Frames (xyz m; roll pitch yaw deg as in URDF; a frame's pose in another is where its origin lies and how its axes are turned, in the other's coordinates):
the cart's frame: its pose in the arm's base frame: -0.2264 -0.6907 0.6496 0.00 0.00 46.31
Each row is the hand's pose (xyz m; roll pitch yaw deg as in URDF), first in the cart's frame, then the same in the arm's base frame.
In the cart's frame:
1: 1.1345 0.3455 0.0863 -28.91 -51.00 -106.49
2: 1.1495 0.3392 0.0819 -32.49 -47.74 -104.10
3: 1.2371 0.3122 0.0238 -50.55 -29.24 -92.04
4: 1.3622 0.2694 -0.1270 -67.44 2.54 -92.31
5: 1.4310 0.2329 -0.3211 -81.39 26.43 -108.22
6: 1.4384 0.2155 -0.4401 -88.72 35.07 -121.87
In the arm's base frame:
1: 0.3074 0.3683 0.7359 -28.91 -51.00 -60.18
2: 0.3224 0.3748 0.7315 -32.49 -47.74 -57.79
3: 0.4024 0.4195 0.6734 -50.55 -29.24 -45.73
4: 0.5197 0.4804 0.5226 -67.44 2.54 -46.00
5: 0.5937 0.5049 0.3285 -81.39 26.43 -61.91
6: 0.6114 0.4982 0.2095 -88.72 35.07 -75.56

